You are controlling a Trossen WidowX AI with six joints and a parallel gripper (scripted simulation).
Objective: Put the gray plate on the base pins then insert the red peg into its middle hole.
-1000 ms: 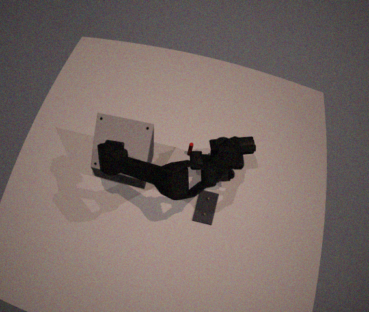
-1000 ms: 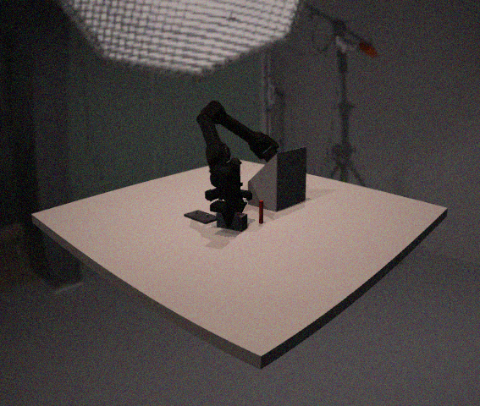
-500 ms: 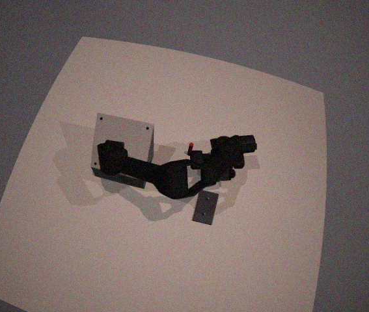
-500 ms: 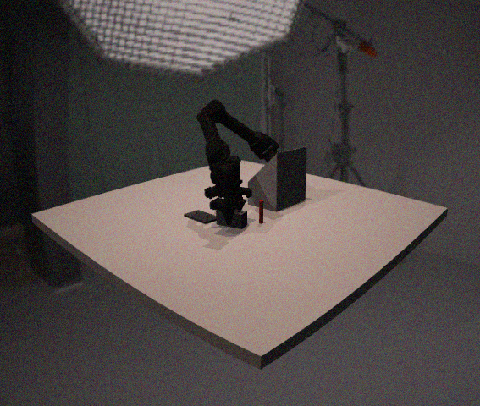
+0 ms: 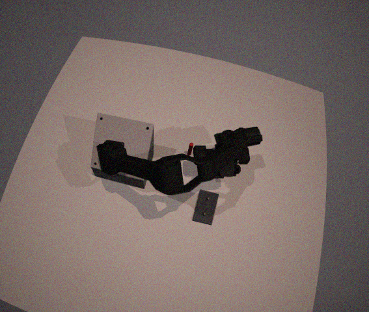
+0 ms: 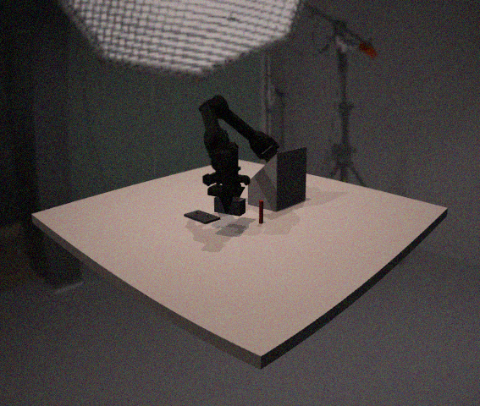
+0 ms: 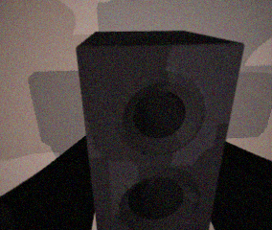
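My gripper tip is 1 cm past the dark pin base, 14 cm to the left of it and 5 cm above it. The rest, counted from my gripper tip: gray plate: 3 cm above; red peg: 10 cm behind, 5 cm to the left, 2 cm below.
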